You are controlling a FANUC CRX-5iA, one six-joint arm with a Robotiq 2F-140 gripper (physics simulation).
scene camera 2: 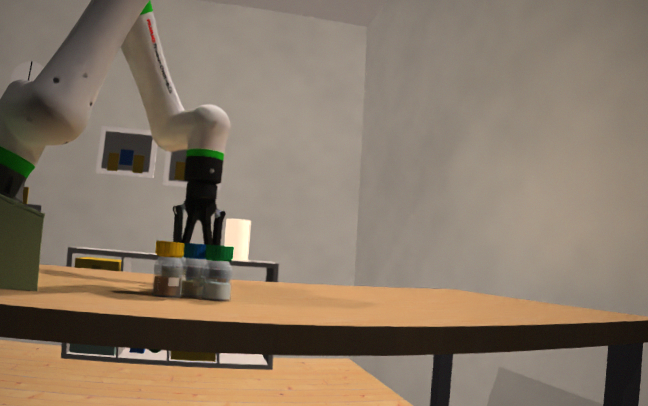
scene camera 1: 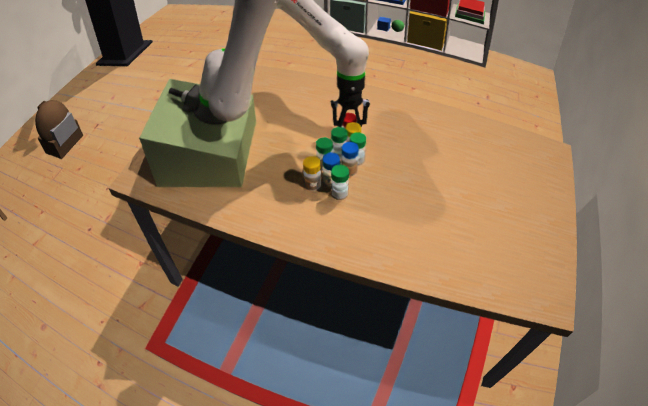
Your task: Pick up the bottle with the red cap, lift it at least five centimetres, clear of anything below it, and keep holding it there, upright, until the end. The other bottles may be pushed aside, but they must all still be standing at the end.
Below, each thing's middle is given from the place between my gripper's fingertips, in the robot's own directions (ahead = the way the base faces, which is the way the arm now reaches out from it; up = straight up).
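As I see it, my gripper is 30 mm lower than the blue-capped bottle (scene camera 2: 193,267), and it is also 200 mm to the left of the bottle and 10 mm beyond it.
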